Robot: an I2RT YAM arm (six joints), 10 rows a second.
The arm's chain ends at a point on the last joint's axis. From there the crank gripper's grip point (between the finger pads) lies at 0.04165 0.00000 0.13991 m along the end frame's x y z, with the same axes.
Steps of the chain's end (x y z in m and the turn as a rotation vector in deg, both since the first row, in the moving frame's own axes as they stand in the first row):
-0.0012, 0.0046, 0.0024, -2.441, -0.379, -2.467
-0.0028, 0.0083, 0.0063, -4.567, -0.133, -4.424
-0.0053, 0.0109, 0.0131, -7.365, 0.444, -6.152
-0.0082, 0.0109, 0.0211, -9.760, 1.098, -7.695
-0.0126, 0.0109, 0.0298, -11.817, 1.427, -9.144
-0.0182, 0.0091, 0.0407, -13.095, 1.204, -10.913
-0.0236, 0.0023, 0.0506, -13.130, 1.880, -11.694
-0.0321, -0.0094, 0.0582, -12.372, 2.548, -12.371
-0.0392, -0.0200, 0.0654, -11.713, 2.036, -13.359
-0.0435, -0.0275, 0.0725, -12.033, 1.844, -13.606
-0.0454, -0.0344, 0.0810, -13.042, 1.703, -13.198
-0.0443, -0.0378, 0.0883, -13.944, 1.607, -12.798
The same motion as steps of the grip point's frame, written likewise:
-0.0020, 0.0088, 0.0026, -2.441, -0.379, -2.467
-0.0028, 0.0162, 0.0061, -4.567, -0.133, -4.424
-0.0035, 0.0243, 0.0119, -7.365, 0.444, -6.152
-0.0043, 0.0287, 0.0187, -9.760, 1.098, -7.695
-0.0074, 0.0325, 0.0265, -11.817, 1.427, -9.144
-0.0130, 0.0324, 0.0371, -13.095, 1.204, -10.913
-0.0167, 0.0249, 0.0465, -13.130, 1.880, -11.694
-0.0237, 0.0106, 0.0540, -12.372, 2.548, -12.371
-0.0322, -0.0021, 0.0619, -11.713, 2.036, -13.359
-0.0368, -0.0090, 0.0691, -12.033, 1.844, -13.606
-0.0388, -0.0132, 0.0772, -13.042, 1.703, -13.198
-0.0377, -0.0141, 0.0841, -13.944, 1.607, -12.798

